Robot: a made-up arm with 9 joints. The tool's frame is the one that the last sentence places. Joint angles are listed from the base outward.
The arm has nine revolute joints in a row. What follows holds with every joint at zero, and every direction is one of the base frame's.
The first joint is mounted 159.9 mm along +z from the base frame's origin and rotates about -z.
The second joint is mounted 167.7 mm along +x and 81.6 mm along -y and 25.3 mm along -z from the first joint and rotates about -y.
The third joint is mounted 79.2 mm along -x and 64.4 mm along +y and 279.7 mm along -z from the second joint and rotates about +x.
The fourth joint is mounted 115.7 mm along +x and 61.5 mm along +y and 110 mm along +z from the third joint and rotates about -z.
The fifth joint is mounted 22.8 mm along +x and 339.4 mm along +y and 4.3 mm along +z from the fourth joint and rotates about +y.
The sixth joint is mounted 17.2 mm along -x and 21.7 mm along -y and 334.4 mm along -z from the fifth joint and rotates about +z.
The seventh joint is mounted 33.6 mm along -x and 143.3 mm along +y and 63 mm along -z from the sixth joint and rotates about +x.
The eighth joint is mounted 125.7 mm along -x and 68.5 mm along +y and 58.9 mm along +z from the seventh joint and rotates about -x.
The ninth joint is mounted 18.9 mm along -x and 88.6 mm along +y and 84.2 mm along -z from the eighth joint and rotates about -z.
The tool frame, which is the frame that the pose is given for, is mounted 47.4 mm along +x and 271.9 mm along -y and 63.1 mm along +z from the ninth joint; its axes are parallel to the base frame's.
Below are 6 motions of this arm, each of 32 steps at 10 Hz.
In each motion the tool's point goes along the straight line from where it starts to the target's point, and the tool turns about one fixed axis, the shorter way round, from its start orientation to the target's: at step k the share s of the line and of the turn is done. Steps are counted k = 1, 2, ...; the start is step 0. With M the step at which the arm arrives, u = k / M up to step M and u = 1 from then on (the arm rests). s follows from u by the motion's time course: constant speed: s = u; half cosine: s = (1 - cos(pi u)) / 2; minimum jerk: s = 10 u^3 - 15 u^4 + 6 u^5.
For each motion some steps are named. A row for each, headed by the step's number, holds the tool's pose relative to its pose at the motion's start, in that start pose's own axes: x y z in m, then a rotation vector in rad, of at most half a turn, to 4 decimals.
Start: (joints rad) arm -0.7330 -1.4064 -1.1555 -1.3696 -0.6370 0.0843 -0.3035 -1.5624 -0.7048
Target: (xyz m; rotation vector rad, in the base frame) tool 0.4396 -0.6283 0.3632 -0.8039 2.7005 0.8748
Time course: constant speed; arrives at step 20
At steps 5, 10, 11, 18, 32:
5: -0.1602 0.1497 0.0692 -0.0174 0.0848 -0.3657
10: -0.3203 0.2994 0.1384 -0.0347 0.1695 -0.7315
11: -0.3523 0.3293 0.1522 -0.0382 0.1865 -0.8046
18: -0.5766 0.5389 0.2491 -0.0625 0.3052 -1.3166
32: -0.6406 0.5988 0.2767 -0.0694 0.3391 -1.4629

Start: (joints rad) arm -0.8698 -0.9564 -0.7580 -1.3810 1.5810 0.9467 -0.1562 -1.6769 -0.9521
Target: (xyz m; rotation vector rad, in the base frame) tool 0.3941 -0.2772 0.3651 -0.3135 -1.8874 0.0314
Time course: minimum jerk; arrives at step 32
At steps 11, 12, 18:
11: -0.0654 -0.0327 0.1115 -0.1477 0.3644 0.0463
12: -0.0798 -0.0399 0.1361 -0.1802 0.4446 0.0565
18: -0.1786 -0.0893 0.3046 -0.4033 0.9951 0.1265

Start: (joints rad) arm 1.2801 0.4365 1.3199 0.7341 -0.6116 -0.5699 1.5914 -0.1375 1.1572
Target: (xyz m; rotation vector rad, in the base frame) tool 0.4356 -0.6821 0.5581 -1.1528 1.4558 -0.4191
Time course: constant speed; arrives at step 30
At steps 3, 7, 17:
3: 0.0083 0.0212 -0.0296 0.0952 0.0248 0.0366
7: 0.0193 0.0495 -0.0691 0.2222 0.0578 0.0853
17: 0.0470 0.1203 -0.1679 0.5396 0.1405 0.2073

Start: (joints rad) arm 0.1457 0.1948 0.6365 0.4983 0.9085 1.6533 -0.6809 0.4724 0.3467
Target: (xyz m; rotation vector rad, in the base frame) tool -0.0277 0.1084 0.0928 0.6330 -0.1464 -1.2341
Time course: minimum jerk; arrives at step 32
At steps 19, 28, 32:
19: -0.0212 0.0277 0.0611 -0.1034 0.0111 -1.2461
28: -0.0310 0.0406 0.0895 -0.1514 0.0162 -1.8253
32: -0.0315 0.0412 0.0910 -0.1539 0.0165 -1.8551

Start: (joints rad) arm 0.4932 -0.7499 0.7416 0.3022 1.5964 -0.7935 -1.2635 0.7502 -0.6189
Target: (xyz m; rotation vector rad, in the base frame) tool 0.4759 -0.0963 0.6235 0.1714 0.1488 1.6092
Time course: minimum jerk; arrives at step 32
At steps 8, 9, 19, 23, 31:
8: -0.0272 0.0410 -0.0317 -0.1092 -0.0931 -0.0914
9: -0.0365 0.0552 -0.0426 -0.1468 -0.1252 -0.1229
19: -0.1764 0.2662 -0.2056 -0.7084 -0.6042 -0.5930
23: -0.2260 0.3411 -0.2635 -0.9079 -0.7744 -0.7600
31: -0.2625 0.3962 -0.3060 -1.0543 -0.8993 -0.8826

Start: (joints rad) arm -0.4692 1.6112 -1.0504 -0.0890 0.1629 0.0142 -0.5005 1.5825 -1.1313
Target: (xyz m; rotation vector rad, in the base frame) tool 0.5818 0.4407 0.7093 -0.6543 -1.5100 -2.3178
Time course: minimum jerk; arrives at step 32
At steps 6, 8, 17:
6: 0.0033 -0.0230 -0.0212 0.0533 0.0199 -0.0926
8: 0.0071 -0.0489 -0.0451 0.1131 0.0422 -0.1966
17: 0.0382 -0.2639 -0.2432 0.6101 0.2274 -1.0609

